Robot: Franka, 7 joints.
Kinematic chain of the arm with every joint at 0, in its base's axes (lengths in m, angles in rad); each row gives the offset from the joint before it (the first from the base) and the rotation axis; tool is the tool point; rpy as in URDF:
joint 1: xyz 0 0 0.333 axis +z
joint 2: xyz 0 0 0 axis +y
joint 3: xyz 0 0 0.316 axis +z
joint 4: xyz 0.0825 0 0 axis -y
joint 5: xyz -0.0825 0 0.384 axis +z
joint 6: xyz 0 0 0 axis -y
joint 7: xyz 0.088 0 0 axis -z
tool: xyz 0 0 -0.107 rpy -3.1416 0 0
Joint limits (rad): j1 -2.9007..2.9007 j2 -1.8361..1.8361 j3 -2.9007..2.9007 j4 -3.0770..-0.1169 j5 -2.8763..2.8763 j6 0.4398..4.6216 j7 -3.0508..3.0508
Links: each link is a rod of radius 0.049 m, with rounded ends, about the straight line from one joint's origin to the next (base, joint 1, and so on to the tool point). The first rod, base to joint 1, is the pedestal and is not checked.
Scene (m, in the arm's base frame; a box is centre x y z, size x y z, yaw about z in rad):
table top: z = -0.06
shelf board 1: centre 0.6 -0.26 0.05 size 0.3 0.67 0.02 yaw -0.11
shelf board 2: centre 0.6 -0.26 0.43 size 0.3 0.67 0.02 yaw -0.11
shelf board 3: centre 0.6 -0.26 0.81 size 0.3 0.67 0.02 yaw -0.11
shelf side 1: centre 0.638 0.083 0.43 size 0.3 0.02 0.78 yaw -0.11
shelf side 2: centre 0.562 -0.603 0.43 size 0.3 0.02 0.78 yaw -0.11
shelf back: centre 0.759 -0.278 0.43 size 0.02 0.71 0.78 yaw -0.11
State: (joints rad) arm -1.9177 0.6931 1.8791 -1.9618 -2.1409 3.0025 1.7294
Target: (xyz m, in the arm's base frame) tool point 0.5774 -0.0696 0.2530
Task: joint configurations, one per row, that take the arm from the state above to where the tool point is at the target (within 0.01 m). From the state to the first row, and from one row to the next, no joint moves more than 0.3 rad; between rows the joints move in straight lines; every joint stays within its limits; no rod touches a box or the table.
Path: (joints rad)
1: -2.0871 0.9476 2.0183 -2.1799 -2.1878 3.2222 1.7294
2: -2.2565 1.2020 2.1575 -2.3980 -2.2346 3.4420 1.7294
3: -2.1780 1.1659 1.9302 -2.4685 -2.2535 3.3899 1.7294
4: -2.0994 1.1297 1.7029 -2.5390 -2.2724 3.3379 1.7294
5: -2.0209 1.0935 1.4756 -2.6096 -2.2913 3.2859 1.7294
6: -1.9424 1.0574 1.2483 -2.6801 -2.3102 3.2339 1.7294
7: -1.7472 1.0776 1.2436 -2.4662 -2.2590 3.0759 1.7294
8: -1.5521 1.0978 1.2390 -2.2523 -2.2078 2.9179 1.7294
9: -1.3569 1.1180 1.2343 -2.0385 -2.1567 2.7599 1.7294

